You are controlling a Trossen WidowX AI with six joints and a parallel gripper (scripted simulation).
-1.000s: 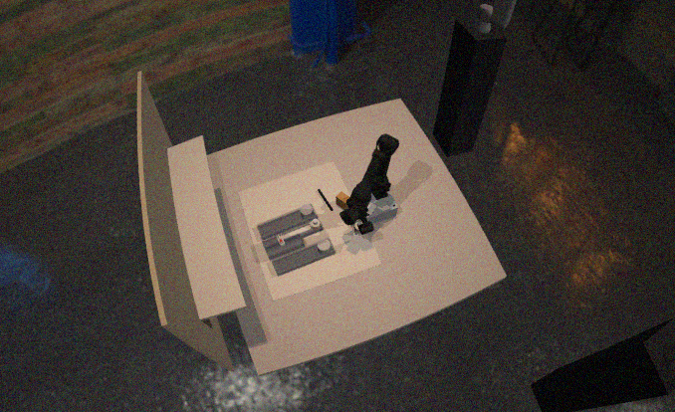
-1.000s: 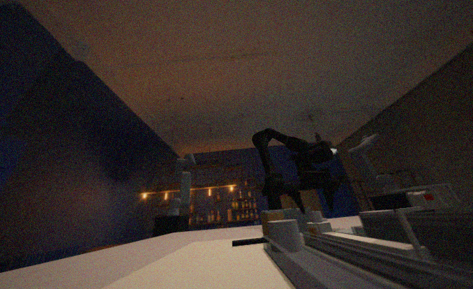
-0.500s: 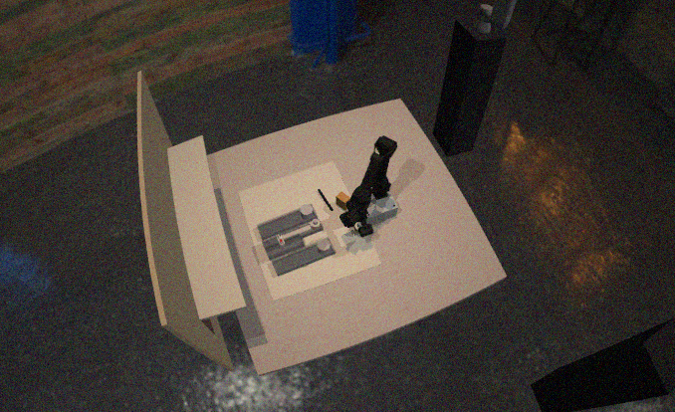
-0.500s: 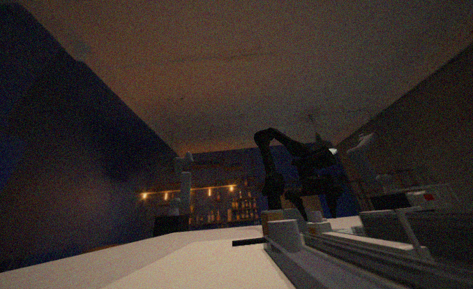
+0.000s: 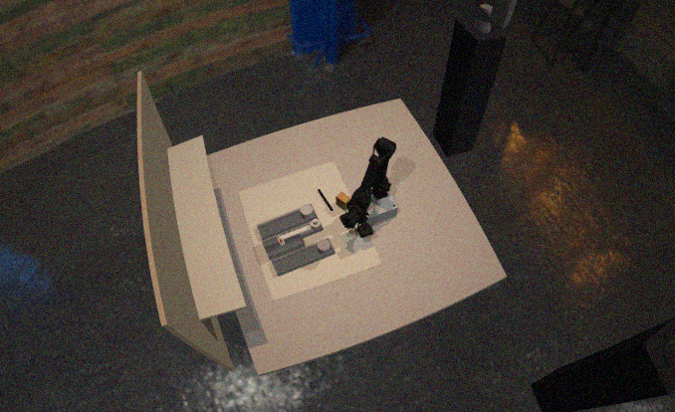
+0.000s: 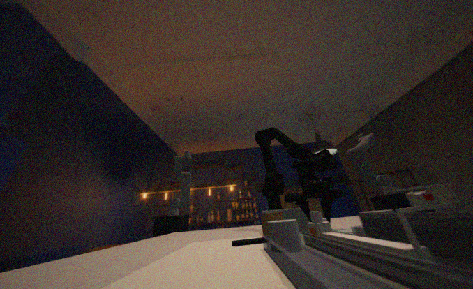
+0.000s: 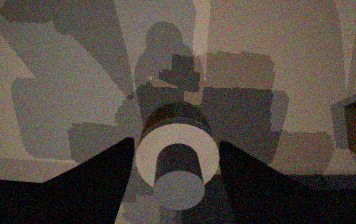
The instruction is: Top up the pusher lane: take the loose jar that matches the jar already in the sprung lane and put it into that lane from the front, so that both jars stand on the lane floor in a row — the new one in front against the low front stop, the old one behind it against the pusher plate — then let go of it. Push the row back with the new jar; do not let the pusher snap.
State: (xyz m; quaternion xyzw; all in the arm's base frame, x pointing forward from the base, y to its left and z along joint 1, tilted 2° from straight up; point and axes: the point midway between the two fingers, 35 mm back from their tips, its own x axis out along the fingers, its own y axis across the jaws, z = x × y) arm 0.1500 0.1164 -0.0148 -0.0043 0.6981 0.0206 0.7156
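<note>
Now: gripper tip 100 mm short of the thin black stick, 210 mm to the left of it and 20 mm above it. From my gripper tip the other things lie so: red mark (370 mm ahead, 30 mm to the right, 50 mm above); then grey lane unit (340 mm ahead, 40 mm to the right, 10 mm below).
</note>
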